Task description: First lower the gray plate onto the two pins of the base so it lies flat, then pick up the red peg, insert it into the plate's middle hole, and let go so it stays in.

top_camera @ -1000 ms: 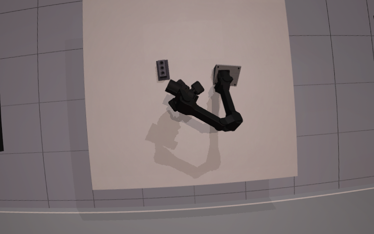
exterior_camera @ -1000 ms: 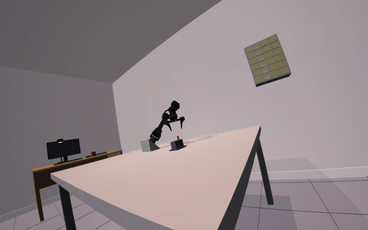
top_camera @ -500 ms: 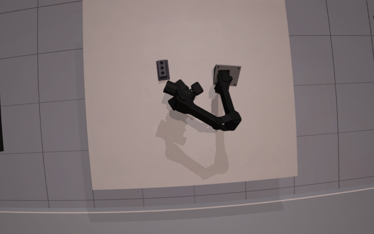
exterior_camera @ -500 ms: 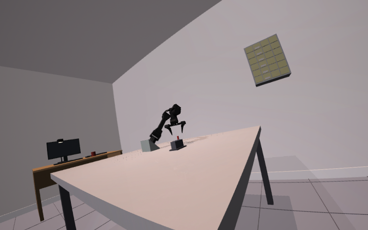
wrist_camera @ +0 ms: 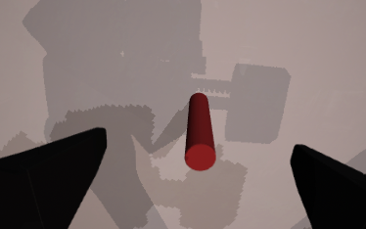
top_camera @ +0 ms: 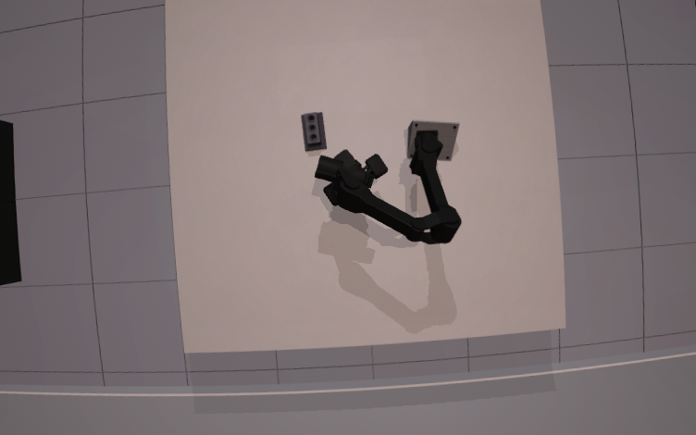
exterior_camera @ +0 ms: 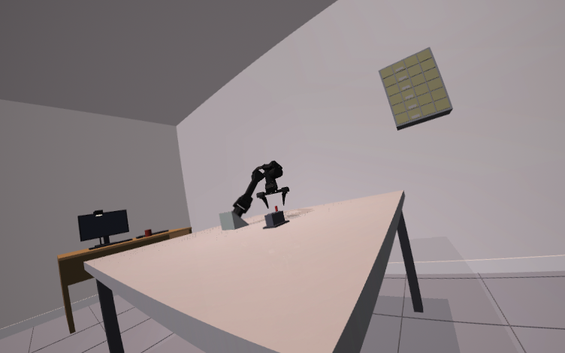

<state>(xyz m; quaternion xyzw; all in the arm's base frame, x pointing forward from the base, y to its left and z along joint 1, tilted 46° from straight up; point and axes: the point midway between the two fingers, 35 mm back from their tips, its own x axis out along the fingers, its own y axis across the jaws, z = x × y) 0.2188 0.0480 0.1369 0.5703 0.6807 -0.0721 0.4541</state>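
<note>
Right now my gripper tip is 3 cm above the red peg. The rest, counted from my gripper tip: gray plate 13 cm ahead, 17 cm to the right, 3 cm below; dark flat base 13 cm ahead, 17 cm to the right, 7 cm below.
</note>
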